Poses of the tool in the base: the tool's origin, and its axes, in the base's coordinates. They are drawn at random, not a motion.
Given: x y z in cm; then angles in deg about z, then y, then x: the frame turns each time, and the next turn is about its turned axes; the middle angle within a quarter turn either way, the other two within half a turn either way.
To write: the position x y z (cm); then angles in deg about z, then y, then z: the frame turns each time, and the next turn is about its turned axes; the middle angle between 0 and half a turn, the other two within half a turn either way. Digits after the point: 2 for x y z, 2 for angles.
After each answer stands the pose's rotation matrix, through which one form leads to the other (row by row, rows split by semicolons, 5 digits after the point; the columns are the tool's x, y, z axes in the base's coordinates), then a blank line. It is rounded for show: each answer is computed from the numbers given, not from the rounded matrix.
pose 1, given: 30.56 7.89 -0.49 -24.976 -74.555 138.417
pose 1, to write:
30.56 7.89 -0.49 -67.61 101.49 169.61
0.24141 -0.89574 0.37332; -0.11245 -0.40793 -0.90606; 0.96389 0.17675 -0.19920

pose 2, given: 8.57 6.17 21.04 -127.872 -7.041 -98.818
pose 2, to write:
8.57 6.17 21.04 -38.96 98.75 -97.12
-0.60927 -0.19537 0.76852; -0.78343 -0.00151 -0.62148; 0.12258 -0.98073 -0.15214

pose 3, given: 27.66 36.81 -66.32 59.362 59.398 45.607
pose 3, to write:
27.66 36.81 -66.32 9.48 69.14 22.91
0.25943 -0.28849 0.92167; 0.43801 0.88569 0.15394; -0.86072 0.36376 0.35613

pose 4, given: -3.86 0.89 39.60 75.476 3.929 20.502
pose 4, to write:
-3.86 0.89 39.60 -4.14 20.86 78.91
0.25020 -0.90071 0.35514; 0.96577 0.25813 -0.02571; -0.06852 0.34942 0.93446

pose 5, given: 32.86 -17.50 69.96 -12.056 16.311 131.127
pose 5, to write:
32.86 -17.50 69.96 -115.84 129.14 68.77
0.93858 0.06951 -0.33798; -0.20046 -0.68741 -0.69806; -0.28085 0.72294 -0.63126

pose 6, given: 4.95 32.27 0.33 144.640 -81.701 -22.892
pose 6, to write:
4.95 32.27 0.33 -58.47 82.36 -176.75
-0.11771 -0.84705 0.51832; 0.08353 -0.52854 -0.84479; 0.98953 -0.05615 0.13297

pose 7, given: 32.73 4.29 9.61 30.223 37.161 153.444
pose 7, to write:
32.73 4.29 9.61 -110.17 135.47 30.53
0.68862 0.68361 -0.24184; 0.40115 -0.63697 -0.65829; -0.60406 0.35629 -0.71286

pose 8, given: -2.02 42.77 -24.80 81.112 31.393 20.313
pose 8, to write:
-2.02 42.77 -24.80 45.71 36.82 29.63
0.13189 -0.89861 0.41846; 0.84336 0.32356 0.42901; -0.52091 0.29633 0.80053

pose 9, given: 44.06 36.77 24.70 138.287 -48.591 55.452
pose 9, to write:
44.06 36.77 24.70 20.98 67.97 144.01
-0.49375 0.08379 0.86556; 0.44012 -0.83438 0.33183; 0.75001 0.54479 0.37509

